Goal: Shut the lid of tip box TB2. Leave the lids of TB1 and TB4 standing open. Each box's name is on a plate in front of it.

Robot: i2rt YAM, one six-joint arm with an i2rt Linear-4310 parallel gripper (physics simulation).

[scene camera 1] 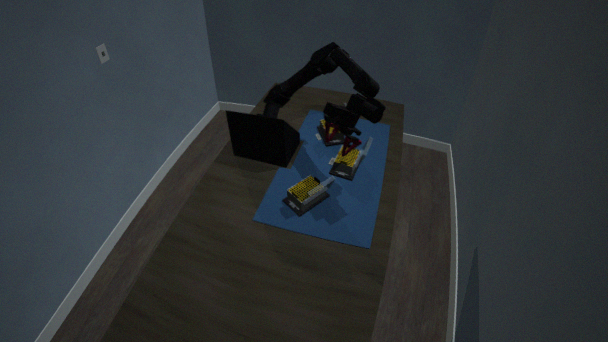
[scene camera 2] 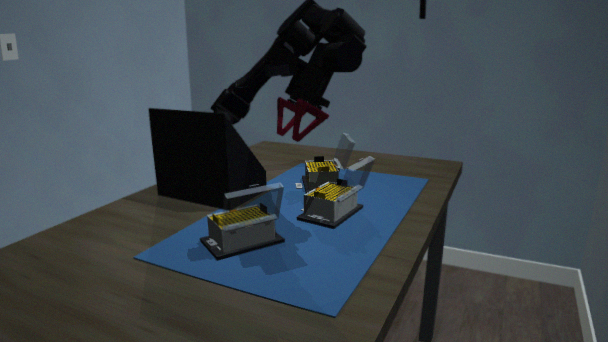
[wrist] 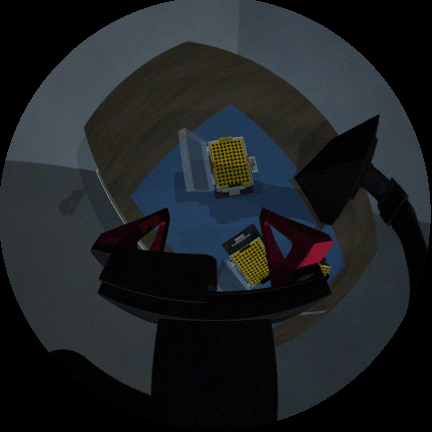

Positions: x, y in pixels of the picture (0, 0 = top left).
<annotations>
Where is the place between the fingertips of my gripper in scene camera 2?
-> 287, 137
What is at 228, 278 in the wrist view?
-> A lid.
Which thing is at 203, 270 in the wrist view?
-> My gripper.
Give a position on a lid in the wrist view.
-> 197, 172
</annotations>
